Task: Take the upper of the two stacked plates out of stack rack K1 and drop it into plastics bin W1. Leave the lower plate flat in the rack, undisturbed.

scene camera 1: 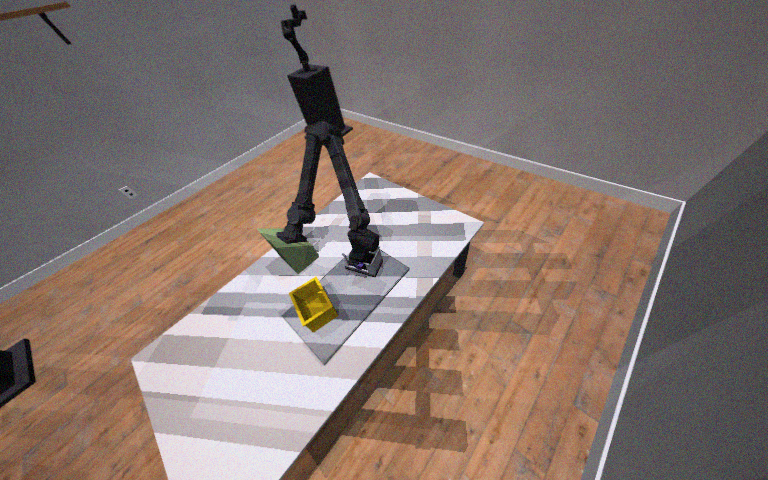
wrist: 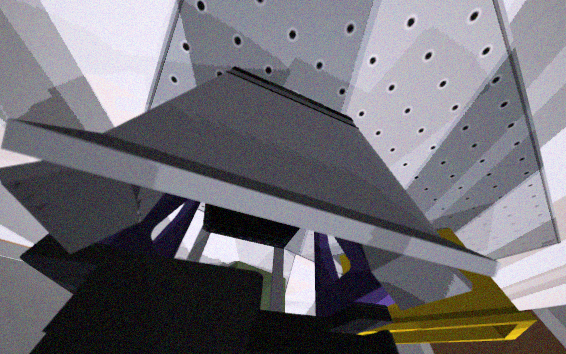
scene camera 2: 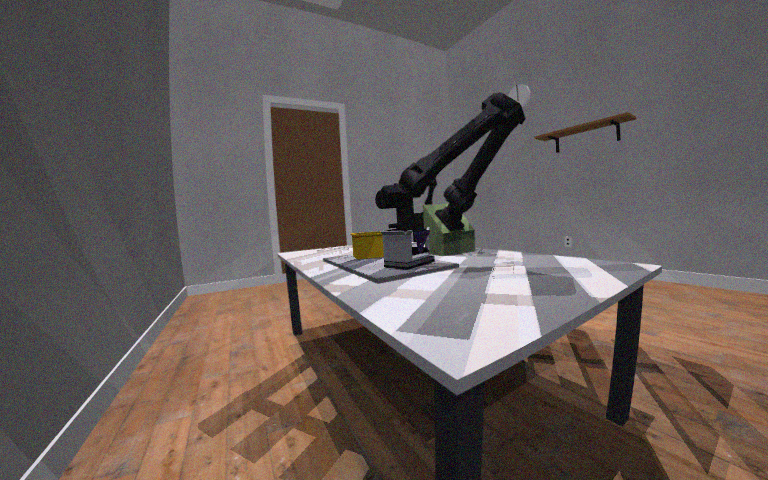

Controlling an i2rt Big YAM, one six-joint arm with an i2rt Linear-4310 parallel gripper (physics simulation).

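Rack K1 is a grey, high-walled holder. Its near wall crosses the wrist view. My gripper has purple fingers. It is open and low at the rack, one finger on each side, partly hidden behind the wall in the wrist view. A black plate shows between the fingers beyond the wall's edge; I cannot tell whether it is the upper or lower one, and the stack's layers are not distinguishable. Bin W1 is a yellow, open-topped box beside the rack.
Rack and bin stand on a grey perforated board on the striped table. The arm's base sits on a green wedge-shaped mount, behind the rack in the second scene view.
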